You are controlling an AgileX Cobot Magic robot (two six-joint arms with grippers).
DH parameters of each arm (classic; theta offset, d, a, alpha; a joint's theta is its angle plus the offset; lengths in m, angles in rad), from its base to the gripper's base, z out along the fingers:
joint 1: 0 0.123 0 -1.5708
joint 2: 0.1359 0 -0.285 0
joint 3: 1.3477 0 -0.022 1.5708
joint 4: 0 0.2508 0 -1.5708
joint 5: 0 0 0.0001 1.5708
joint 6: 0 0.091 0 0
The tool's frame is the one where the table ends.
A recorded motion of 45 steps. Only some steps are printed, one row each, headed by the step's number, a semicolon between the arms.
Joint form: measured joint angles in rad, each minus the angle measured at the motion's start. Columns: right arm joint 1, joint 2, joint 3, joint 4, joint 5, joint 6; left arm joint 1, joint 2, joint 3, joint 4, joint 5, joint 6.
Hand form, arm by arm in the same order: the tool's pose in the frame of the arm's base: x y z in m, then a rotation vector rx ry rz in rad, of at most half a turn. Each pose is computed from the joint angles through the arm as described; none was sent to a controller.
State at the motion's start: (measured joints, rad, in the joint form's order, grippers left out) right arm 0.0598 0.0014 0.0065 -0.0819 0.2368 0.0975; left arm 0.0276 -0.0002 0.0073 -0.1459 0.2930 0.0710
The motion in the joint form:
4: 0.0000 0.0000 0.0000 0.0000 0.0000 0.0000; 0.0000 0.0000 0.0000 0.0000 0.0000 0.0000
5: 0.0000 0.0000 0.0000 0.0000 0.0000 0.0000; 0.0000 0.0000 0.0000 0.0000 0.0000 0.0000
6: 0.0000 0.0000 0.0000 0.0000 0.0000 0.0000; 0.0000 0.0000 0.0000 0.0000 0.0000 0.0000
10: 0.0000 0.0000 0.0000 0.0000 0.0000 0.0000; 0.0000 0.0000 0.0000 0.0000 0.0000 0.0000
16: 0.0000 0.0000 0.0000 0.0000 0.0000 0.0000; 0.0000 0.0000 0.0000 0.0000 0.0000 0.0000
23: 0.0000 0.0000 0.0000 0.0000 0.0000 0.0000; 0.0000 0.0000 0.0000 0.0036 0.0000 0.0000
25: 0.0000 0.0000 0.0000 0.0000 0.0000 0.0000; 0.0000 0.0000 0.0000 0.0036 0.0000 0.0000
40: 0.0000 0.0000 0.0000 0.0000 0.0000 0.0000; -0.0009 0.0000 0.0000 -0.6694 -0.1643 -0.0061
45: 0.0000 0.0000 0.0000 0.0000 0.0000 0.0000; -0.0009 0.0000 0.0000 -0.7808 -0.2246 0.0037
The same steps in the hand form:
4: 0.0558 0.0016 0.1895 -0.0220 1.7275 0.0407; 0.0548 -0.0023 0.1845 -0.0555 1.7802 -0.0671
5: 0.0558 0.0016 0.1895 -0.0220 1.7275 0.0407; 0.0548 -0.0023 0.1845 -0.0555 1.7802 -0.0671
6: 0.0558 0.0016 0.1895 -0.0220 1.7275 0.0407; 0.0548 -0.0023 0.1845 -0.0555 1.7802 -0.0671
10: 0.0558 0.0016 0.1895 -0.0220 1.7275 0.0407; 0.0548 -0.0023 0.1845 -0.0555 1.7802 -0.0671
16: 0.0558 0.0016 0.1895 -0.0220 1.7275 0.0407; 0.0548 -0.0023 0.1845 -0.0555 1.7802 -0.0671
23: 0.0558 0.0016 0.1895 -0.0220 1.7275 0.0407; 0.0548 -0.0022 0.1845 -0.0532 1.7804 -0.0637
25: 0.0558 0.0016 0.1895 -0.0220 1.7275 0.0407; 0.0548 -0.0022 0.1845 -0.0532 1.7804 -0.0637
40: 0.0558 0.0016 0.1895 -0.0220 1.7275 0.0407; 0.0567 -0.0071 0.2027 -0.5388 1.5228 -0.6340
45: 0.0558 0.0016 0.1895 -0.0220 1.7275 0.0407; 0.0568 -0.0035 0.2070 -0.6276 1.4426 -0.6943

